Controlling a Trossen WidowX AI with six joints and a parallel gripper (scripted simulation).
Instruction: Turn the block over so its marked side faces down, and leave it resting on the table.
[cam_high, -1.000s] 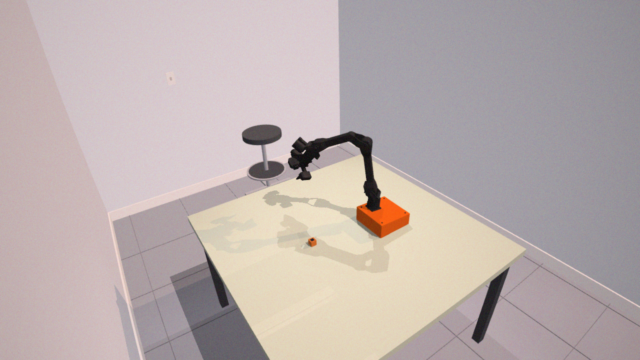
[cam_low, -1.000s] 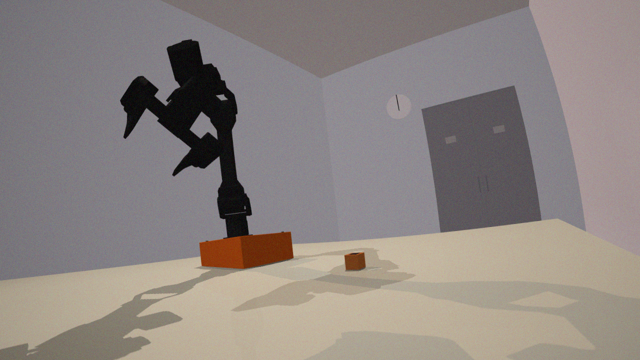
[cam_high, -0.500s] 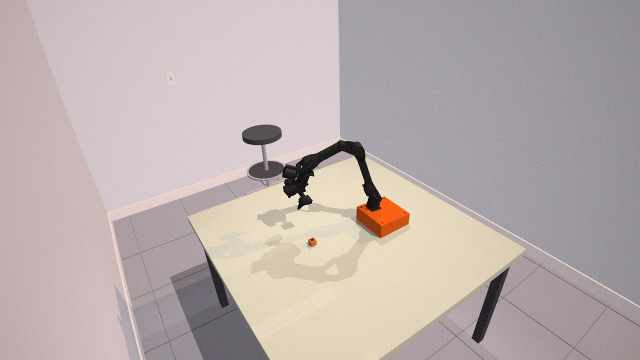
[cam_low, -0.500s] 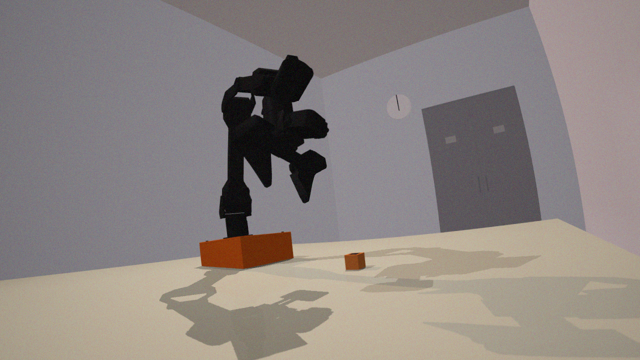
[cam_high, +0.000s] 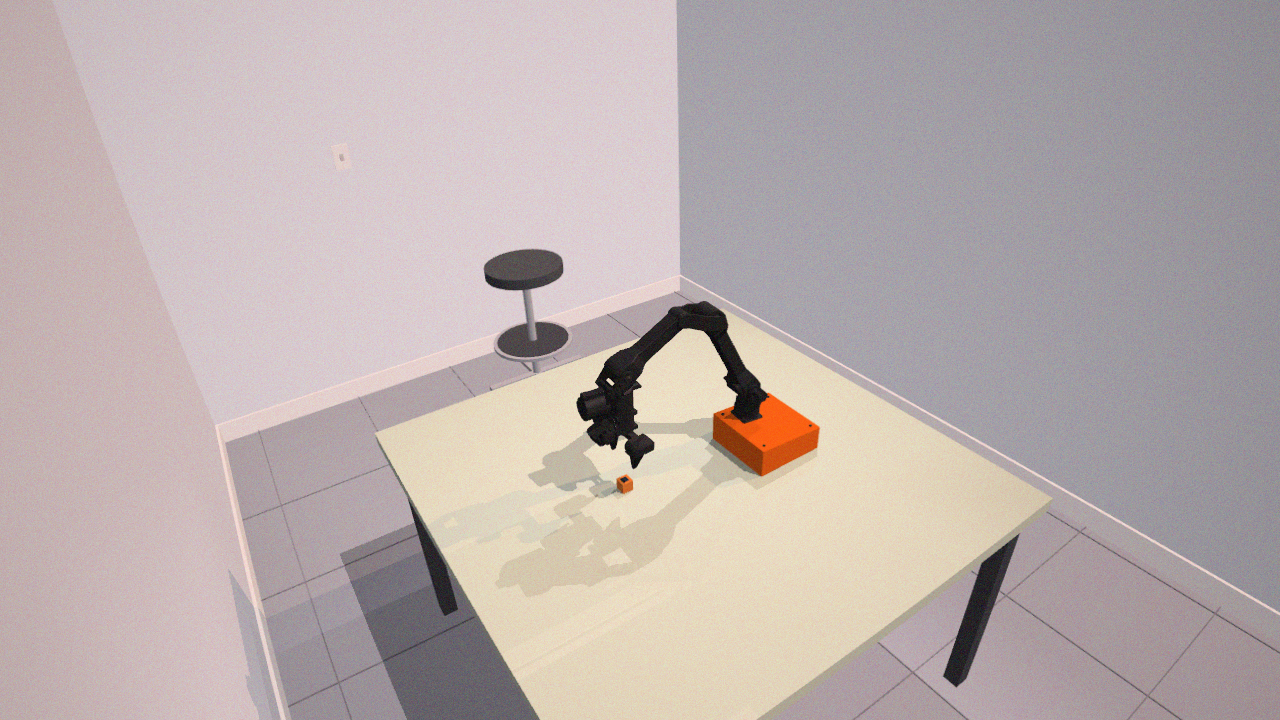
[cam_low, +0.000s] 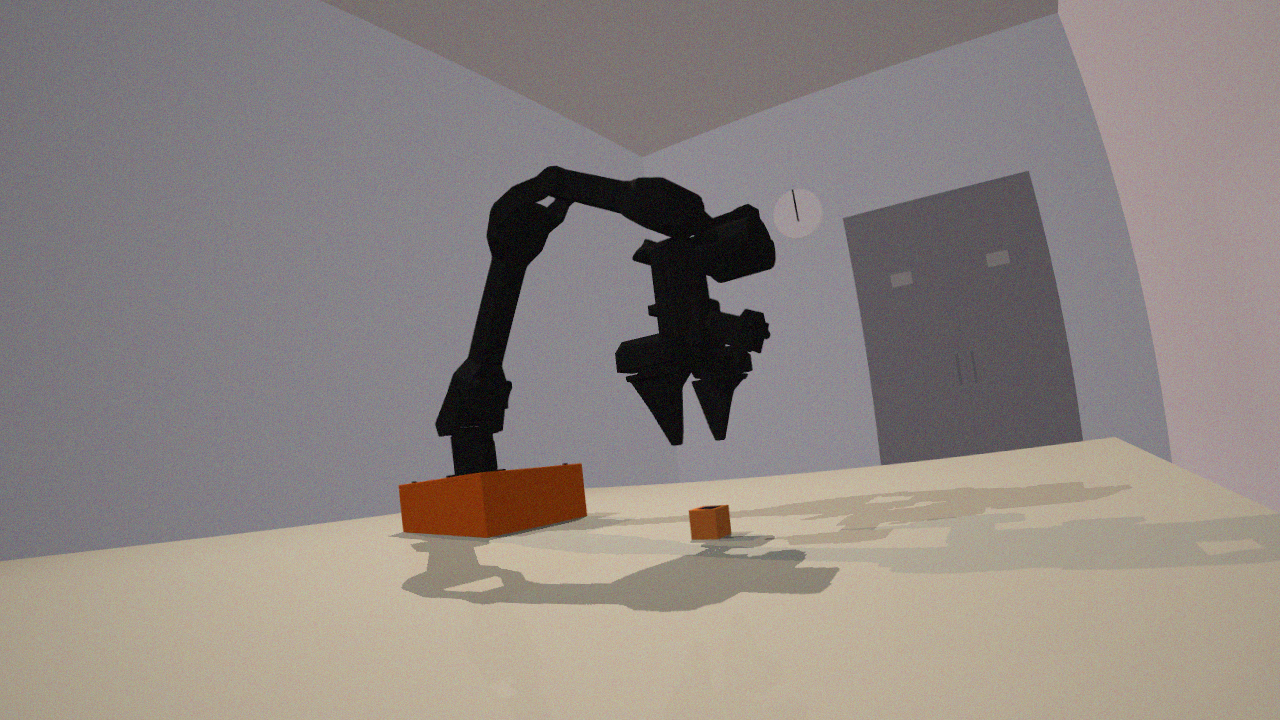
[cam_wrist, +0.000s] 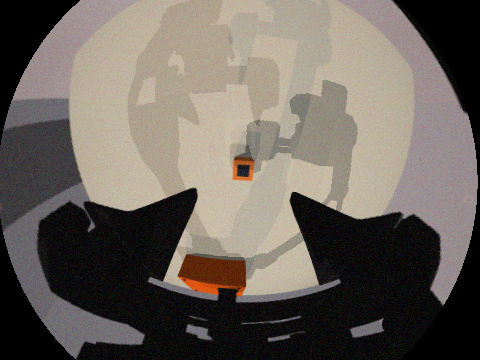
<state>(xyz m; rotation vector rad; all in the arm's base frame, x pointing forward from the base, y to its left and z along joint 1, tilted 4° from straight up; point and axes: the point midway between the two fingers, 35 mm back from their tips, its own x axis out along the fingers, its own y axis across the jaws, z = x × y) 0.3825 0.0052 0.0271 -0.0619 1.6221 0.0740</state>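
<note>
My gripper tip is 7 cm above the orange block.
</note>
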